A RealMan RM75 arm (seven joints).
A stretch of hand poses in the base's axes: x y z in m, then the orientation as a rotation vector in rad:
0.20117, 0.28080, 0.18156, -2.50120, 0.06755, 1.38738
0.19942, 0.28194, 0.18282, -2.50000, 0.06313, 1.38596
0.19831, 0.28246, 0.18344, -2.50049, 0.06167, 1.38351
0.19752, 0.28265, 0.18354, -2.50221, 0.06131, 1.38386
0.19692, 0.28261, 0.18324, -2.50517, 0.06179, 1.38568
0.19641, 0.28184, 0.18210, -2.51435, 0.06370, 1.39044
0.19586, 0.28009, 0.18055, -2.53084, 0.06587, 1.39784
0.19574, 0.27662, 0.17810, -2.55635, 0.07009, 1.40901
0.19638, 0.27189, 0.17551, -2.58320, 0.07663, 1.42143
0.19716, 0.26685, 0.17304, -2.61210, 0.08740, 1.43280
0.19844, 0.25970, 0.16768, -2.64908, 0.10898, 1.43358
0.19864, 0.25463, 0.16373, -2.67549, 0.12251, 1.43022
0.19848, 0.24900, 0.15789, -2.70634, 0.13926, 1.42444
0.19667, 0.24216, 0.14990, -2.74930, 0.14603, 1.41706
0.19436, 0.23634, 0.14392, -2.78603, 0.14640, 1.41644
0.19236, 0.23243, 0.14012, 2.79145, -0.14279, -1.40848
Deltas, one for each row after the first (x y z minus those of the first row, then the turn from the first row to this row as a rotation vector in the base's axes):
-0.00175, 0.00114, 0.00126, 0.00301, -0.00092, 0.00169
-0.00286, 0.00166, 0.00188, 0.00404, -0.00271, 0.00199
-0.00365, 0.00185, 0.00198, 0.00268, -0.00307, 0.00299
-0.00425, 0.00181, 0.00168, -0.00049, -0.00284, 0.00445
-0.00476, 0.00104, 0.00054, -0.01013, -0.00262, 0.00846
-0.00531, -0.00071, -0.00101, -0.02658, -0.00305, 0.01605
-0.00543, -0.00418, -0.00346, -0.05223, -0.00378, 0.02723
-0.00479, -0.00891, -0.00605, -0.08017, -0.00393, 0.03804
-0.00401, -0.01395, -0.00852, -0.11076, -0.00491, 0.04702
-0.00273, -0.02110, -0.01388, -0.14759, -0.01344, 0.05015
-0.00253, -0.02617, -0.01783, -0.17187, -0.02188, 0.05245
-0.00269, -0.03180, -0.02367, -0.19997, -0.03258, 0.05427
-0.00450, -0.03864, -0.03166, -0.23366, -0.04833, 0.06633
-0.00681, -0.04446, -0.03764, -0.26261, -0.05875, 0.08138
-0.00881, -0.04837, -0.04144, -0.28339, -0.06460, 0.09454

